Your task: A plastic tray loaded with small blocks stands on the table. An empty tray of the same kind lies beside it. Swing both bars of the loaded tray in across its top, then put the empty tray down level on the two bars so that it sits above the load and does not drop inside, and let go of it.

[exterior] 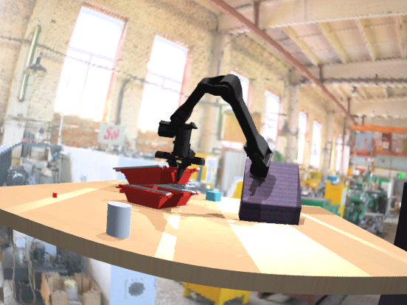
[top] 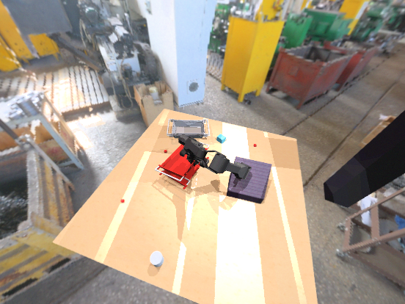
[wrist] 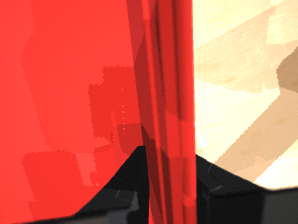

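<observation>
Right now my gripper tip is 80 mm short of the red tray, 10 mm to the left of it and 20 mm below it. From my gripper tip the other things lie so: cyan block: 60 mm behind, 410 mm to the right, 80 mm below; grey cylinder: 60 mm behind, 540 mm to the left, 70 mm below.
</observation>
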